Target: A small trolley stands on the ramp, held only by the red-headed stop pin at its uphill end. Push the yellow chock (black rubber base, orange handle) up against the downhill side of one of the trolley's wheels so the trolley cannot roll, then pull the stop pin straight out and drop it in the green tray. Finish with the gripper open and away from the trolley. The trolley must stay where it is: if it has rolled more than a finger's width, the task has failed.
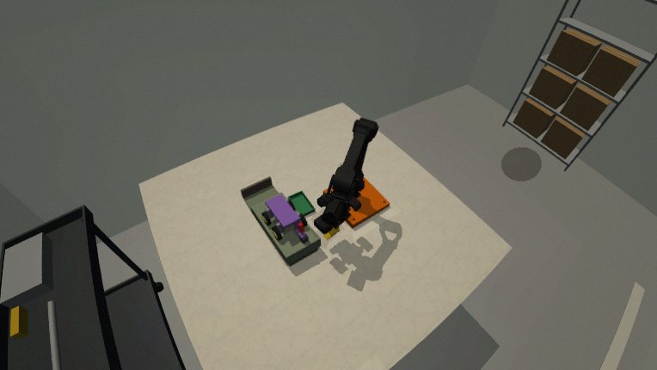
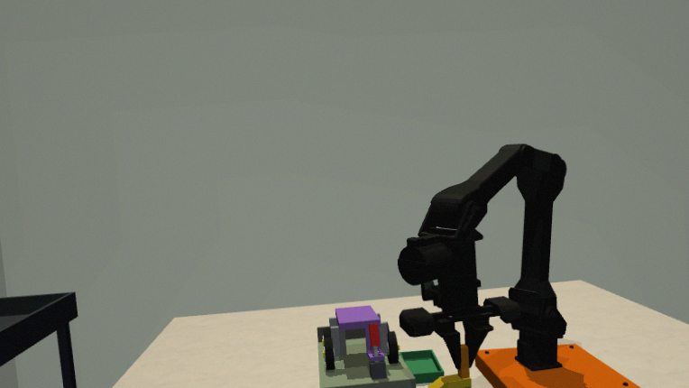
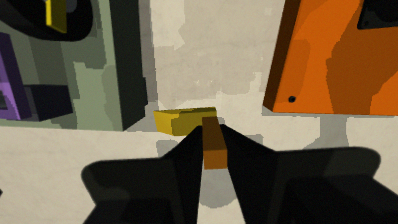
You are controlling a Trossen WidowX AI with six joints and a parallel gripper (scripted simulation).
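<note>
Right now my gripper tip is 15 cm to the left of the trolley, 14 cm short of it and 2 cm below it. Round my gripper tip: red-headed stop pin 13 cm ahead, 5 cm to the right, 4 cm above; then yellow chock 2 cm ahead, 1 cm below; then grey-green ramp 16 cm to the right, 13 cm ahead, 5 cm below.
</note>
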